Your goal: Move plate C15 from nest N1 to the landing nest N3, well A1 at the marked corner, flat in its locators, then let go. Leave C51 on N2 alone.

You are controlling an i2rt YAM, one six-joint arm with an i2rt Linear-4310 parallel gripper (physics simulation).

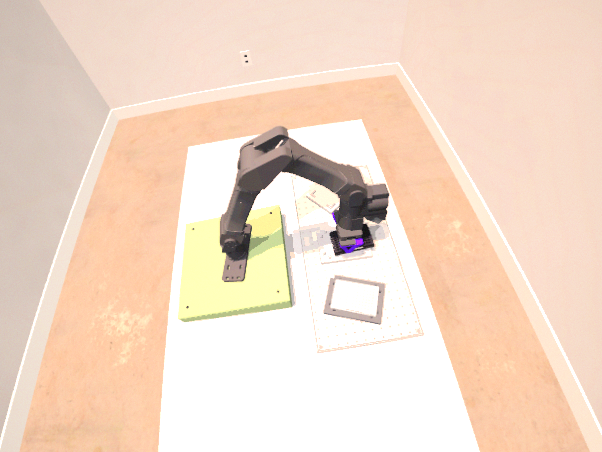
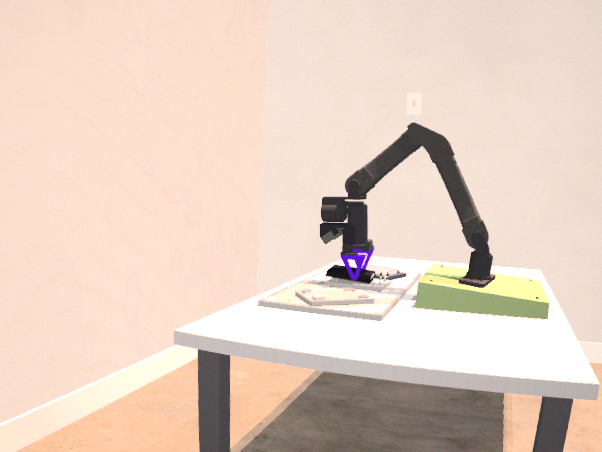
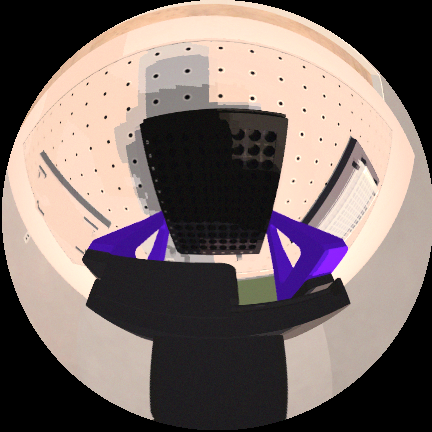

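My gripper [image 1: 350, 245] [image 2: 357, 272] [image 3: 217, 214] has purple fingers and is shut on the short sides of plate C15 [image 1: 367, 240] [image 2: 337, 271] [image 3: 213, 181], a black well plate. It holds the plate about level, low over the pale middle nest [image 1: 335, 257] [image 2: 383, 283] on the perforated board [image 1: 389, 321] [image 2: 277, 301] [image 3: 322, 100]. I cannot tell whether the plate touches the nest. White plate C51 [image 1: 356, 296] [image 3: 350, 197] lies in its grey frame nest [image 1: 331, 298] nearer the front of the board. A third pale nest [image 1: 321, 196] lies behind the arm, partly hidden.
The arm's base stands on a green pad [image 1: 209, 291] [image 2: 486, 296] left of the board. Both rest on a white table [image 1: 291, 389] [image 2: 389, 350]. Walls stand well back from the table.
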